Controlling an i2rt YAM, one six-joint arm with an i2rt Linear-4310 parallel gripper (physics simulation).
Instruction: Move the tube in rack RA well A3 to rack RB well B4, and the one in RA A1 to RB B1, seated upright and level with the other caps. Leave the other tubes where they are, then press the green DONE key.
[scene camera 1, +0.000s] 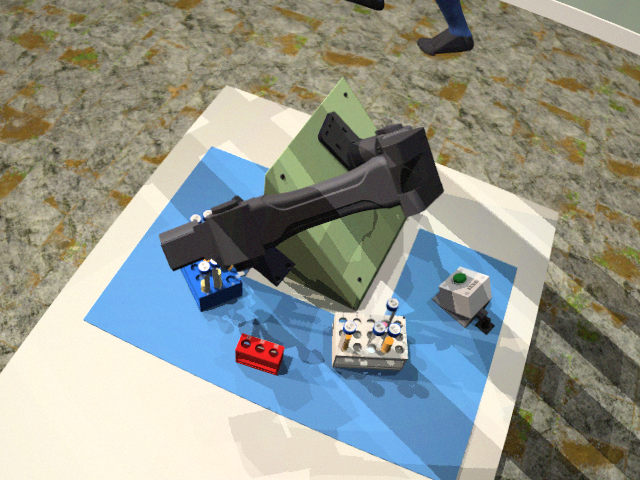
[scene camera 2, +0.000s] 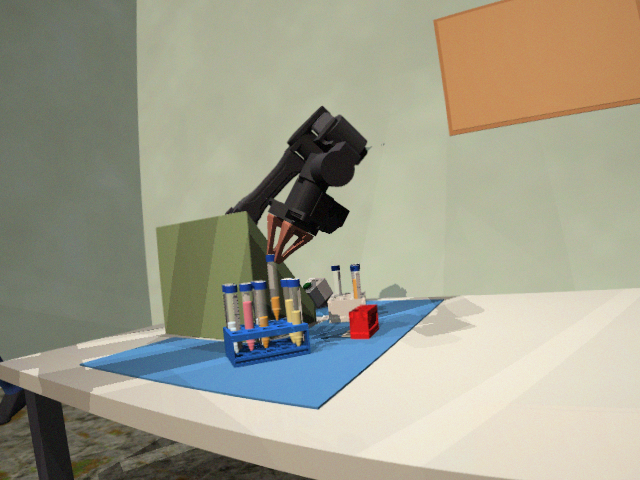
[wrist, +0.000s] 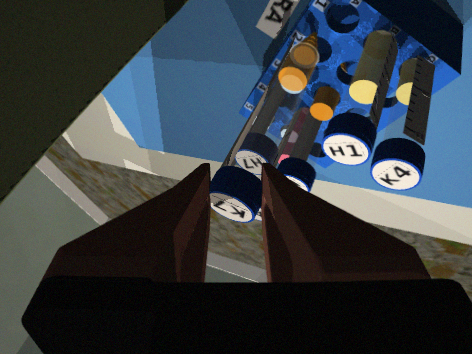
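Seen in the pictures: gripper, between the fingertips: (scene camera 2: 273, 260) (wrist: 235, 176); arm's base, origin of its link: (scene camera 1: 355, 158) (scene camera 2: 214, 259).
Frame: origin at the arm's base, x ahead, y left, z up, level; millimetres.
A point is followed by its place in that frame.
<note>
My gripper (scene camera 2: 275, 258) {x 255, y -145, z -11 mm} (wrist: 235, 176) {x 255, y -145, z -11 mm} is shut on the blue cap of the tube marked K7 (scene camera 2: 272, 281) {x 257, y -157, z -47 mm} (wrist: 233, 196) {x 261, y -141, z 1 mm}, which holds orange liquid. The tube hangs roughly upright, its tip near the top of the blue rack RA (scene camera 1: 221, 298) {x 299, y -148, z -149 mm} (scene camera 2: 268, 356) {x 275, y -221, z -162 mm} (wrist: 442, 80) {x 321, y -181, z -118 mm}, at its back side in scene camera 2; whether the tip is in a well is unclear. Well A1 (wrist: 342, 18) {x 261, y -160, z -155 mm} looks empty. Several tubes stand in RA, among them H1 (wrist: 349, 145) {x 290, y -157, z -43 mm} and K4 (wrist: 396, 170) {x 308, y -170, z -43 mm}. The white rack (scene camera 1: 370, 361) {x 317, y 148, z -155 mm} (scene camera 2: 345, 310) {x 301, y 72, z -142 mm} bears several blue-capped tubes; its label is unreadable. The green key (scene camera 1: 459, 277) {x 117, y 260, z -98 mm} (scene camera 2: 307, 285) {x 120, y 256, z -101 mm} sits on a pale box. The arm hides the gripper in scene camera 1.
A red three-hole rack (scene camera 1: 258, 360) {x 388, y -40, z -155 mm} (scene camera 2: 356, 327) {x 378, y -79, z -146 mm} stands between the two tube racks. The green wedge-shaped mount (scene camera 1: 368, 242) {x 111, y 74, z -92 mm} (scene camera 2: 199, 279) {x 31, y -93, z -41 mm} stands beside RA under the arm. The racks stand on a blue mat (scene camera 1: 180, 330) {x 380, y -195, z -168 mm} (scene camera 2: 310, 384) {x 392, y -310, z -168 mm}.
</note>
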